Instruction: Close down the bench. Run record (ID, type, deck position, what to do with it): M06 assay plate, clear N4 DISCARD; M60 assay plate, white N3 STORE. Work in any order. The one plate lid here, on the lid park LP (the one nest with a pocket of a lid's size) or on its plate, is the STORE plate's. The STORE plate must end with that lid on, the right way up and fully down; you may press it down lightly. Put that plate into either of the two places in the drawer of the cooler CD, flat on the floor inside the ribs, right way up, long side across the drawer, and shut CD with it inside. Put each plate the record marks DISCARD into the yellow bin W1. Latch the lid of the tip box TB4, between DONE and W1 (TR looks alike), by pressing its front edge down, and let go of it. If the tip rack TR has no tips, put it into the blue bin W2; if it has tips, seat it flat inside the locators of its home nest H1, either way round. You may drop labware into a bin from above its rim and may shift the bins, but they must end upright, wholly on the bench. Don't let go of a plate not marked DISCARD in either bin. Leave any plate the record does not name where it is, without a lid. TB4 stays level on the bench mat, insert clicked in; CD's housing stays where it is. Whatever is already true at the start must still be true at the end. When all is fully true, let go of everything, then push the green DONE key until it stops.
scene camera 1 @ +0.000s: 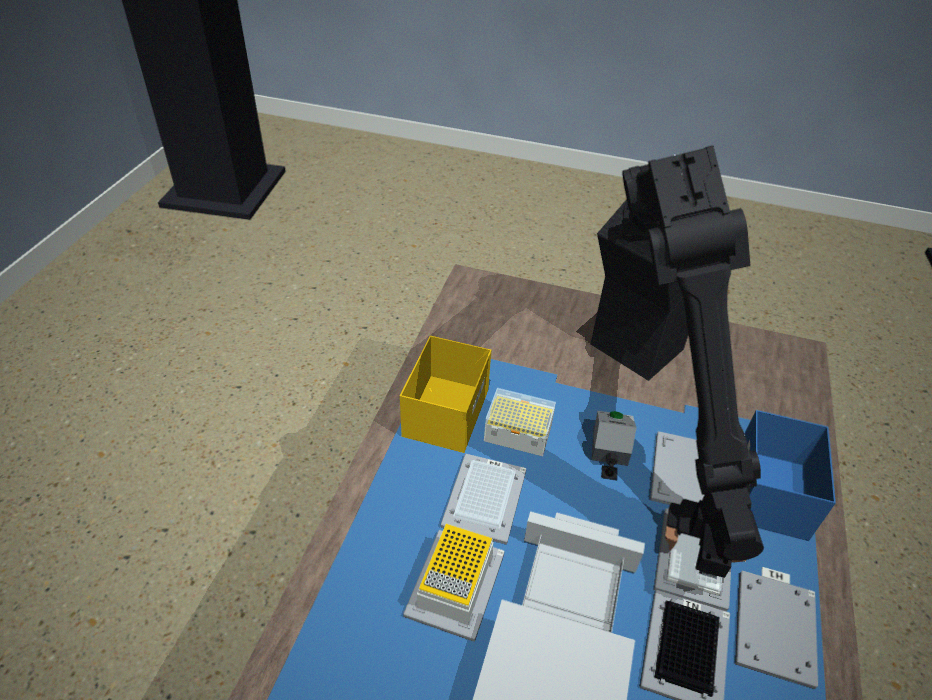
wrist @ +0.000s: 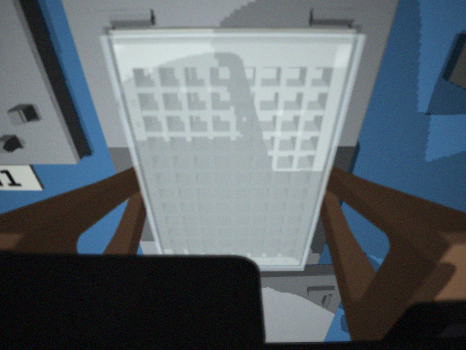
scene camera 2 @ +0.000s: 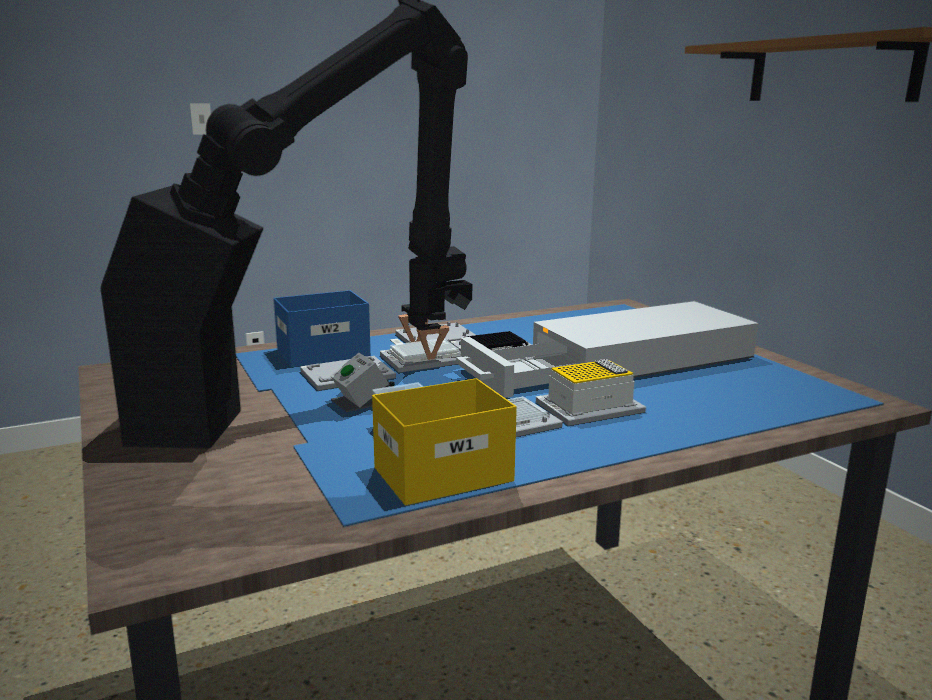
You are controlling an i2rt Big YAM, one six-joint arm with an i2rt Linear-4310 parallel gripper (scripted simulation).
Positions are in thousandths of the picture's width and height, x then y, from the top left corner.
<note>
In view: my gripper (scene camera 2: 454, 505), a tip rack TR (scene camera 1: 486, 832), a yellow bin W1 (scene camera 1: 473, 576), a blue bin W2 (scene camera 1: 854, 651), a cooler CD (scene camera 2: 693, 488), a clear assay plate M06 (scene camera 1: 520, 709), a clear plate lid (scene camera 1: 734, 792) and a nest H1 (scene camera 1: 837, 898).
The tip rack TR is seen too in scene camera 2 (scene camera 2: 643, 551). The blue bin W2 also shows in scene camera 2 (scene camera 2: 349, 468). The clear plate lid is seen too in the wrist view (wrist: 499, 381) and in scene camera 2 (scene camera 2: 442, 501). The wrist view misses the tip rack TR: it is out of frame. The wrist view misses the yellow bin W1: it is out of frame.
</note>
